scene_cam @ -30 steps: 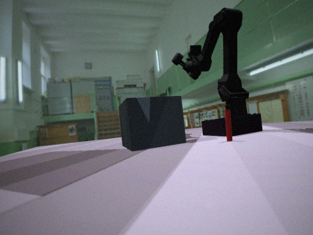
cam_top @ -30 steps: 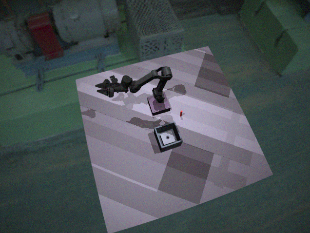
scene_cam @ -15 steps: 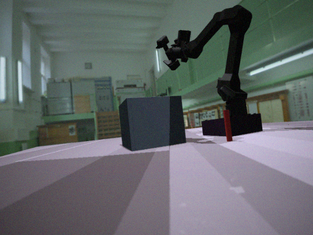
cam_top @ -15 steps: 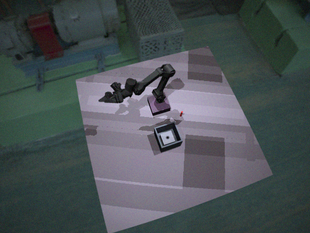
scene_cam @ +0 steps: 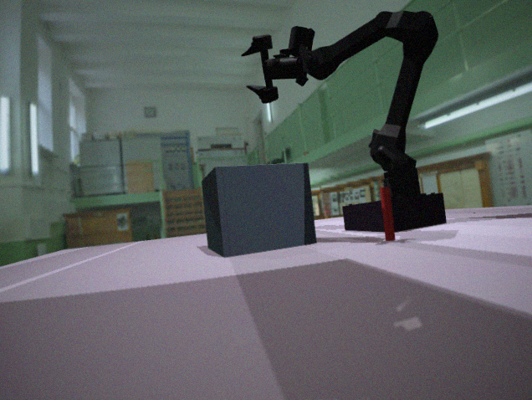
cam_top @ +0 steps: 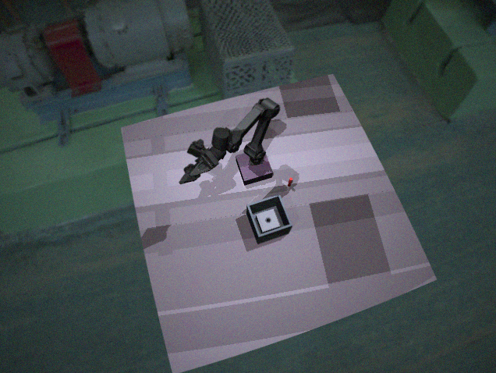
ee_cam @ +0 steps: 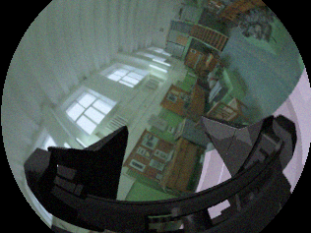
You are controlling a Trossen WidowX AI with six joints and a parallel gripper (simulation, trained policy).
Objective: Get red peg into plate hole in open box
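The red peg is 13 cm behind my gripper tip, 46 cm to the left of it and 46 cm below it. Round my gripper tip: plate 6 cm ahead, 31 cm to the left, 46 cm below.
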